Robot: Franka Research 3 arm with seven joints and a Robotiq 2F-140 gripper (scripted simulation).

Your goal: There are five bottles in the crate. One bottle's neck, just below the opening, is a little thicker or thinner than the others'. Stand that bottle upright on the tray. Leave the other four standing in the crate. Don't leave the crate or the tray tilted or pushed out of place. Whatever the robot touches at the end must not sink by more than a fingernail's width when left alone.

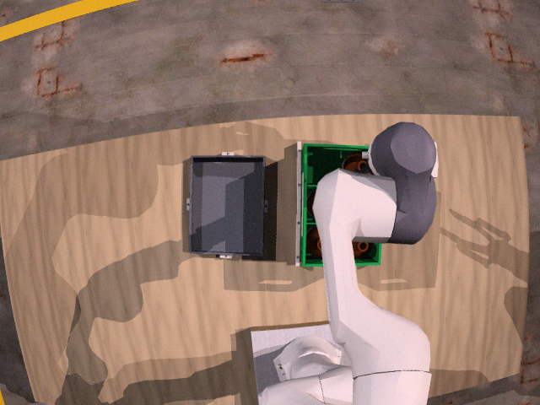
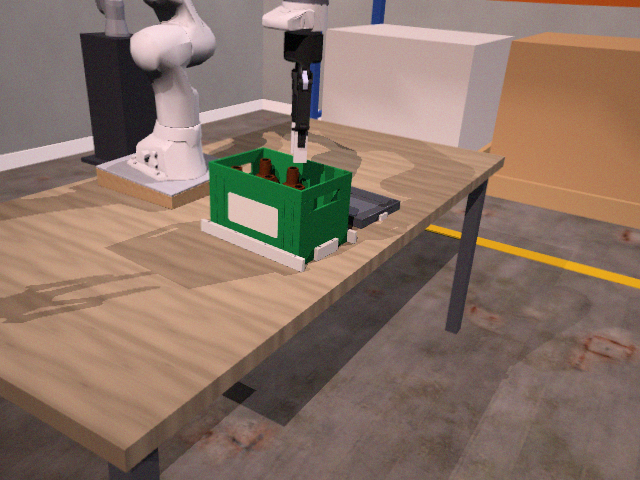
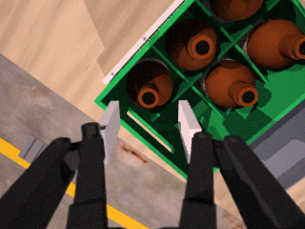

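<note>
Now: hand 17 cm above the brown bottle. Round my hand: dark grey tray 33 cm to the left, 24 cm below, 5 cm behind; green crate 17 cm below, 8 cm behind, 6 cm to the left.
</note>
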